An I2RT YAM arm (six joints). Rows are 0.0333 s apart.
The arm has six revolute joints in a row. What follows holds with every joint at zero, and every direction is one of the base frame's. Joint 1 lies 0.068 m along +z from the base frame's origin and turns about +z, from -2.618 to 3.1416 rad. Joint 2 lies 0.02 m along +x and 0.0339 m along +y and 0.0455 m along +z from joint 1 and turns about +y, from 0 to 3.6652 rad. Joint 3 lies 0.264 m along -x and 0.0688 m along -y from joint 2 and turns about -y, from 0 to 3.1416 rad. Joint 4 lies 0.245 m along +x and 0.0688 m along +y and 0.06 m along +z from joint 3 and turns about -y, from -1.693 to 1.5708 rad. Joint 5 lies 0.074 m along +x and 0.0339 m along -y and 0.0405 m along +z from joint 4 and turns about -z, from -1.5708 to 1.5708 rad. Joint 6 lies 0.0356 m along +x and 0.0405 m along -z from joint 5 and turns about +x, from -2.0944 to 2.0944 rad. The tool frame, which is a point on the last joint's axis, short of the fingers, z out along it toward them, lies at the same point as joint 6; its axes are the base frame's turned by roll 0, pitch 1.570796 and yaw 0 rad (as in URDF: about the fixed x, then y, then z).
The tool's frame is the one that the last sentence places.
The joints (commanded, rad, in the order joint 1, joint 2, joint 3, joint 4, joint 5, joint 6), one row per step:
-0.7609, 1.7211, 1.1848, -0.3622, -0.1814, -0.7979
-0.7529, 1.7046, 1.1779, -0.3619, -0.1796, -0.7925
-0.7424, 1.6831, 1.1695, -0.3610, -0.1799, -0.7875
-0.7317, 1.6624, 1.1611, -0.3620, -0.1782, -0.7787
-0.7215, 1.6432, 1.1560, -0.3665, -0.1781, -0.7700
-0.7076, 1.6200, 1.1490, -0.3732, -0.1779, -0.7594
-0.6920, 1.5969, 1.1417, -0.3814, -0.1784, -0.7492
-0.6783, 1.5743, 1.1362, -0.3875, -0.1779, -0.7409
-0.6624, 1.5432, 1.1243, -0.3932, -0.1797, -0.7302
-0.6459, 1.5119, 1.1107, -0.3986, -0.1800, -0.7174
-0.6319, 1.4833, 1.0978, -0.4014, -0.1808, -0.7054
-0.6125, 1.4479, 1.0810, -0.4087, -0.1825, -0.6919
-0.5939, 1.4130, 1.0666, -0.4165, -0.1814, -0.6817
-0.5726, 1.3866, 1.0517, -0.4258, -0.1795, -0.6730
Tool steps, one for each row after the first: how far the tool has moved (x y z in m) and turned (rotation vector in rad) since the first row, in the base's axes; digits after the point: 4 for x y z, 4 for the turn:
-0.0001, 0.0040, 0.0036, -0.0047, -0.0078, 0.0027
-0.0001, 0.0093, 0.0084, -0.0112, -0.0197, 0.0096
-0.0003, 0.0146, 0.0128, -0.0146, -0.0298, 0.0126
-0.0005, 0.0196, 0.0173, -0.0158, -0.0395, 0.0162
-0.0006, 0.0262, 0.0224, -0.0157, -0.0497, 0.0220
-0.0007, 0.0334, 0.0270, -0.0139, -0.0588, 0.0304
-0.0010, 0.0398, 0.0321, -0.0159, -0.0695, 0.0377
-0.0026, 0.0480, 0.0378, -0.0163, -0.0839, 0.0470
-0.0045, 0.0564, 0.0428, -0.0153, -0.0974, 0.0545
-0.0066, 0.0637, 0.0471, -0.0147, -0.1113, 0.0605
-0.0094, 0.0734, 0.0517, -0.0110, -0.1249, 0.0715
-0.0125, 0.0825, 0.0565, -0.0117, -0.1375, 0.0823
-0.0144, 0.0914, 0.0584, -0.0071, -0.1410, 0.0960

